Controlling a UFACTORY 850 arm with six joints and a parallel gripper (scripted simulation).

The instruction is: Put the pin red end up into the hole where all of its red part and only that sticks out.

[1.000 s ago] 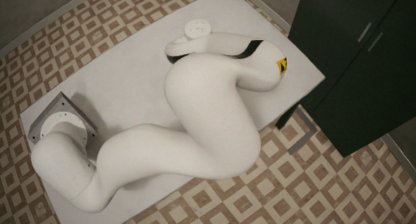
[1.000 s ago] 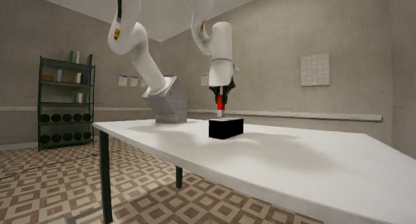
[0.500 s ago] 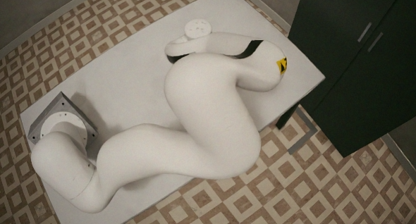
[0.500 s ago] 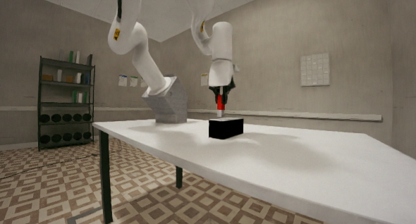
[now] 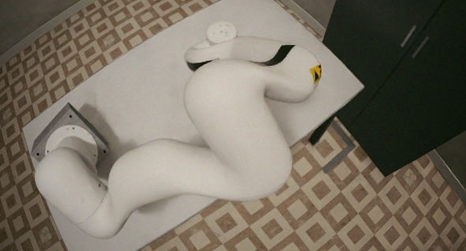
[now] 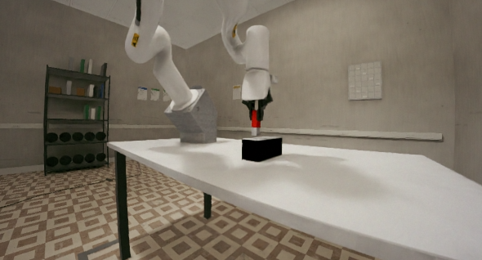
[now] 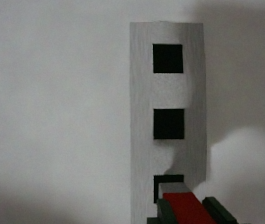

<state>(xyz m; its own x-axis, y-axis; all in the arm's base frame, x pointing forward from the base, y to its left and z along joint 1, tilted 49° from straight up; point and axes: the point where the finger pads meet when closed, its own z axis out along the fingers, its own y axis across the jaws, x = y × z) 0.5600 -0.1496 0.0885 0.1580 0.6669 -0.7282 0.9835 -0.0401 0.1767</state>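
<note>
The black block is 10 mm ahead of my hand, 60 mm to the left of it and 120 mm below it. The rest, counted from my hand: pin 10 mm below.
</note>
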